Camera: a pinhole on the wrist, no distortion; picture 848 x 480 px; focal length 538.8 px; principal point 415.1 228.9 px. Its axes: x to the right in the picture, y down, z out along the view. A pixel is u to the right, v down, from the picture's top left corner.
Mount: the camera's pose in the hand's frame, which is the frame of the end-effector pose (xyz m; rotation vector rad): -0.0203 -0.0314 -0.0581 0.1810 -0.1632 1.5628
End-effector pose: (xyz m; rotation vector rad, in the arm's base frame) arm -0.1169 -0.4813 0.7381 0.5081 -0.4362 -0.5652
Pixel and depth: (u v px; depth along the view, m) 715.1 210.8 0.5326
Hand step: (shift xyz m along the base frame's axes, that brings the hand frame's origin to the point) -0.2131 -0.0724 0.4963
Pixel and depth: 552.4 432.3 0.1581
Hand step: -0.1245 -0.0073 0.0492
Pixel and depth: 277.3 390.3 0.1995
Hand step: -0.1734 -0.0858 0.0104
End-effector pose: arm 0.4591 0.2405 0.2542 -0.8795 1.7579 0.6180
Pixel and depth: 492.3 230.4 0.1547
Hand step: 0.0937 0.0527 -0.0152
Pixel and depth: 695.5 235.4 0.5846
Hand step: 0.2201 0.5242 -0.1768
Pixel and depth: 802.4 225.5 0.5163
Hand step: 0.1245 0.5303 -0.1683
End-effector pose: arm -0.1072 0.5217 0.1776 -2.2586 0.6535 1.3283
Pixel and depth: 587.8 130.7 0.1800
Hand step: -0.0735 0.0845 -0.0687
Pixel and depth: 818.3 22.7 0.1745
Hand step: -0.1089 0.0270 -0.1128
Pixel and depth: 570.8 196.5 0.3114
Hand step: -0.1727 0.1634 -0.1180
